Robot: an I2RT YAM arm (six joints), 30 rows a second.
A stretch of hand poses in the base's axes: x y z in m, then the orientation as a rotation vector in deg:
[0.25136, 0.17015, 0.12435, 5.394, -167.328, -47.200]
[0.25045, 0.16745, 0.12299, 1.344, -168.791, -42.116]
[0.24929, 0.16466, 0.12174, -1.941, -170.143, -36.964]
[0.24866, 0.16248, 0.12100, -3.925, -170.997, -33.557]
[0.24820, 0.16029, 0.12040, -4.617, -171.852, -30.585]
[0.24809, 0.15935, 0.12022, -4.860, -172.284, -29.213]
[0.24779, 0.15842, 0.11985, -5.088, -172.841, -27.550]
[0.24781, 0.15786, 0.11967, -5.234, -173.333, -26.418]
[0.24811, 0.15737, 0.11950, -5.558, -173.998, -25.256]
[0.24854, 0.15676, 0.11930, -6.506, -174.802, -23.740]
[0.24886, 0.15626, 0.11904, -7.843, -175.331, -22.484]
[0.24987, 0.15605, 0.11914, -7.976, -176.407, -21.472]
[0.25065, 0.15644, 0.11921, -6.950, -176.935, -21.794]
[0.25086, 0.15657, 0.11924, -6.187, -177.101, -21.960]
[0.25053, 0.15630, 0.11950, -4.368, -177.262, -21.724]
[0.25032, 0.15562, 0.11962, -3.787, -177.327, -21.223]
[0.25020, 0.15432, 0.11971, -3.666, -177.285, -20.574]
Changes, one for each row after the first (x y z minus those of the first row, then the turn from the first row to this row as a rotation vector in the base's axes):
[-0.00091, -0.00270, -0.00136, -3.614, 0.540, -2.421]
[-0.00207, -0.00549, -0.00261, -7.220, 0.833, -4.384]
[-0.00270, -0.00767, -0.00335, -9.586, 0.919, -5.583]
[-0.00316, -0.00986, -0.00395, -11.619, 0.662, -6.010]
[-0.00327, -0.01080, -0.00413, -12.555, 0.477, -6.172]
[-0.00357, -0.01173, -0.00450, -13.686, 0.196, -6.337]
[-0.00355, -0.01229, -0.00468, -14.462, -0.114, -6.475]
[-0.00325, -0.01278, -0.00485, -15.272, -0.570, -6.768]
[-0.00282, -0.01339, -0.00505, -16.335, -1.041, -7.471]
[-0.00250, -0.01389, -0.00531, -17.219, -1.239, -8.372]
[-0.00149, -0.01410, -0.00521, -17.931, -2.166, -8.656]
[-0.00071, -0.01371, -0.00514, -17.719, -2.847, -8.155]
[-0.00050, -0.01358, -0.00511, -17.597, -3.130, -7.726]
[-0.00083, -0.01385, -0.00485, -17.697, -3.530, -6.612]
[-0.00104, -0.01453, -0.00473, -18.001, -3.635, -6.235]
[-0.00116, -0.01583, -0.00464, -18.411, -3.556, -6.109]

